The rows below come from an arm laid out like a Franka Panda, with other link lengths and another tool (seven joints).
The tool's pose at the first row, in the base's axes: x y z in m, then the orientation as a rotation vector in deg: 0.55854, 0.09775, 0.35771, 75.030, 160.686, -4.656
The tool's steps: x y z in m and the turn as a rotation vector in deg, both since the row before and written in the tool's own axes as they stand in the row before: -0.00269, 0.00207, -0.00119, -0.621, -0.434, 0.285; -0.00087, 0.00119, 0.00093, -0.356, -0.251, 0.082; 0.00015, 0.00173, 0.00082, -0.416, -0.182, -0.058; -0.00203, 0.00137, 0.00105, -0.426, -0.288, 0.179; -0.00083, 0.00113, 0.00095, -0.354, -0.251, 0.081
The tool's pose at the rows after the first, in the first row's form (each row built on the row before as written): 0.56183, 0.09710, 0.35901, 75.118, 159.929, -4.045; 0.56333, 0.09713, 0.35812, 75.053, 159.548, -3.701; 0.56460, 0.09829, 0.35727, 74.808, 159.297, -3.238; 0.56700, 0.09754, 0.35638, 74.846, 158.795, -2.817; 0.56845, 0.09756, 0.35551, 74.779, 158.413, -2.481
